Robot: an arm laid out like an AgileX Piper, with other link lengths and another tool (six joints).
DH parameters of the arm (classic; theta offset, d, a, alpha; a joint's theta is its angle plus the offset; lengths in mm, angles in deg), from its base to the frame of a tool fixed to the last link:
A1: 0 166.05 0 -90
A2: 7.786 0 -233.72 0
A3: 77.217 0 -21.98 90
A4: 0 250.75 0 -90
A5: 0 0 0 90
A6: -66.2 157.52 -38.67 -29
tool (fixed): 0 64.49 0 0
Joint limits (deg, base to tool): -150..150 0..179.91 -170..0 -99.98..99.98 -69.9..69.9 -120..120
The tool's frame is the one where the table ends.
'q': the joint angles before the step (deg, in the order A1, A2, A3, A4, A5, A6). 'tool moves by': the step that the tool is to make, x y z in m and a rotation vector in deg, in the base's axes. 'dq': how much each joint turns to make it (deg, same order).
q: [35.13, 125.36, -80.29, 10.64, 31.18, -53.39]
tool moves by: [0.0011, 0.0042, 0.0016, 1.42, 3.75, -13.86]
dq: [-0.34, 0.00, 0.00, -2.53, 0.90, 16.17]
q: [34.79, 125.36, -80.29, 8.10, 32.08, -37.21]
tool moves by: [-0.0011, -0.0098, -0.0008, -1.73, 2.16, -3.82]
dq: [-0.76, -0.01, -0.18, -2.46, 2.64, 5.12]
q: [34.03, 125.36, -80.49, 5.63, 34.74, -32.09]
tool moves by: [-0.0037, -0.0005, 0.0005, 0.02, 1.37, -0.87]
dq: [-0.14, -0.02, -0.03, 0.81, 1.17, 0.31]
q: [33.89, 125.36, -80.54, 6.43, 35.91, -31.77]
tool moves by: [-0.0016, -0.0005, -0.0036, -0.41, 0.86, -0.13]
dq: [0.00, 0.85, -0.56, 0.08, 0.65, 0.14]
